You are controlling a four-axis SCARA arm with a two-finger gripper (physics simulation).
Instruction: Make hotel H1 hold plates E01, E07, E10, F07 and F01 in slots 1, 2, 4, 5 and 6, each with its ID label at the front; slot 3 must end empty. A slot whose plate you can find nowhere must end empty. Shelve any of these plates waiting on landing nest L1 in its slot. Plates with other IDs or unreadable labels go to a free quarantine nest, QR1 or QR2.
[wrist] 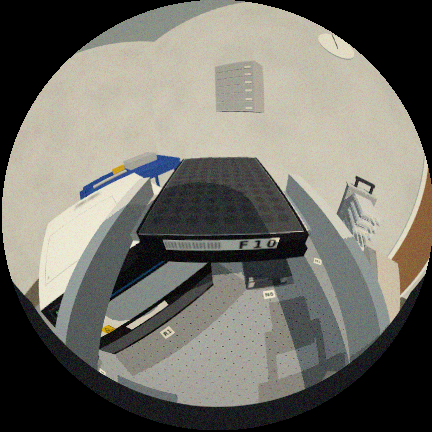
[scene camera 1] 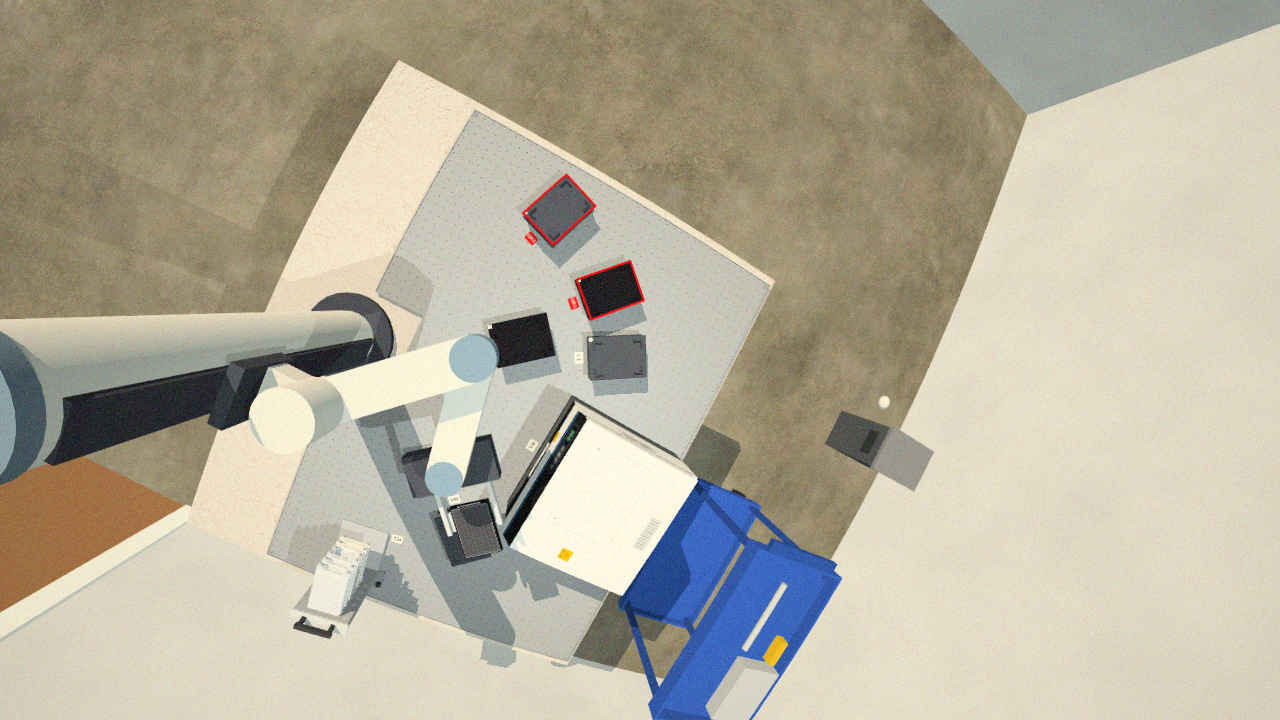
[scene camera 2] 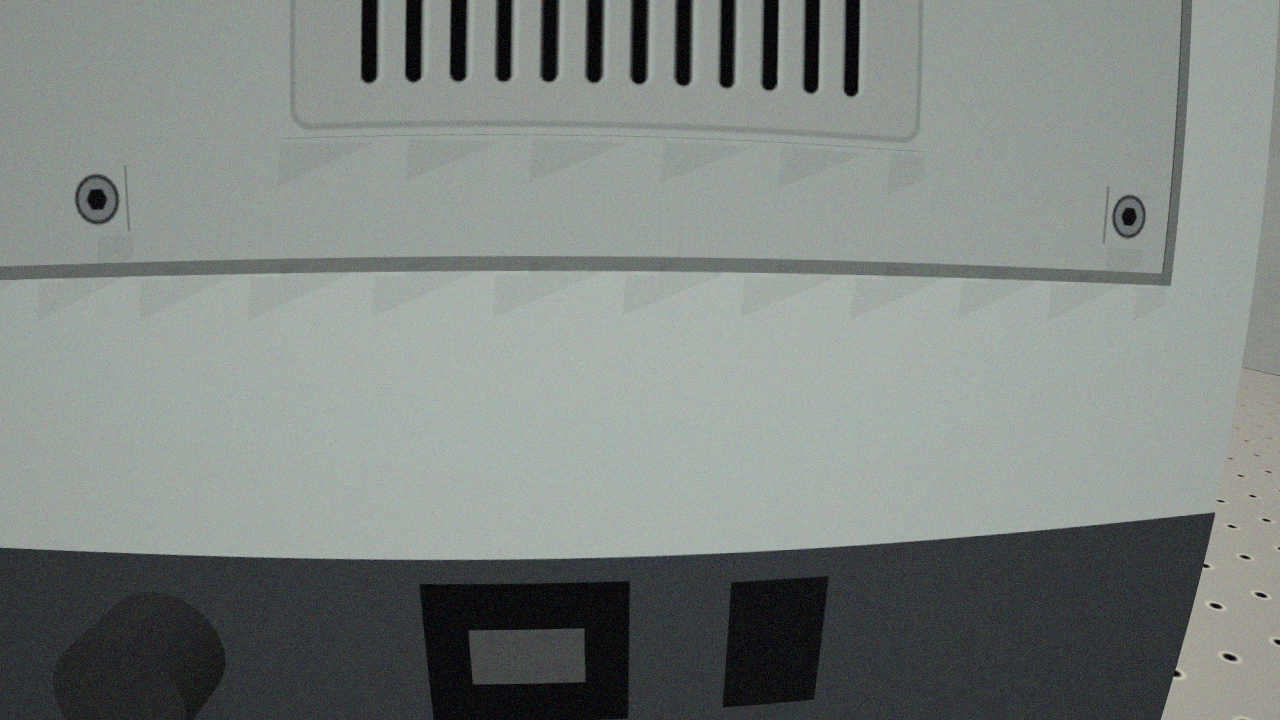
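Where they show: gripper, fingertip midpoint: (wrist: 219, 184) (scene camera 1: 475, 528); arm's base, origin of the base link: (scene camera 1: 350, 337).
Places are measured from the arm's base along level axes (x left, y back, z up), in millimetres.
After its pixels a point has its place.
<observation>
My gripper (scene camera 1: 471, 513) @[x -173, y -524, z 357 mm] (wrist: 219, 184) @[x -173, y -524, z 357 mm] is shut on a black plate (scene camera 1: 477, 526) @[x -166, y -526, z 360 mm] (wrist: 222, 200) @[x -152, y -506, z 361 mm], whose front label reads F10. It holds the plate level above nest N6 (scene camera 1: 453, 553) @[x -438, y -525, z 63 mm] (wrist: 268, 274) @[x -326, y -490, z 63 mm], beside the white machine. Hotel H1 (scene camera 1: 332, 586) (wrist: 359, 190) @[x -625, y -292, z 262 mm] stands at the lower left in scene camera 1, with a dark top handle; its slot contents and labels cannot be read. One red-rimmed nest (scene camera 1: 558, 209) @[x 577, y -358, z 63 mm] shows a grey face with corner marks. A dark plate (scene camera 1: 609, 289) @[x 453, y -584, z 63 mm] lies in the other red-rimmed nest. Another dark plate (scene camera 1: 520, 340) @[x 216, y -433, z 63 mm] lies near the arm's elbow.
The large white machine (scene camera 1: 604, 505) @[x -44, y -796, z 259 mm] (wrist: 75, 230) @[x -23, y -794, z 259 mm], with label R1 (wrist: 167, 332) @[x -50, y -596, z 13 mm] at its front, stands close beside the held plate. A grey nest (scene camera 1: 616, 357) @[x 294, y -691, z 63 mm] lies behind it. A blue cart (scene camera 1: 760, 591) stands beyond the table edge. Scene camera 2 faces a pale vented panel (scene camera 2: 608, 402) @[x -7, y -1003, z 109 mm].
</observation>
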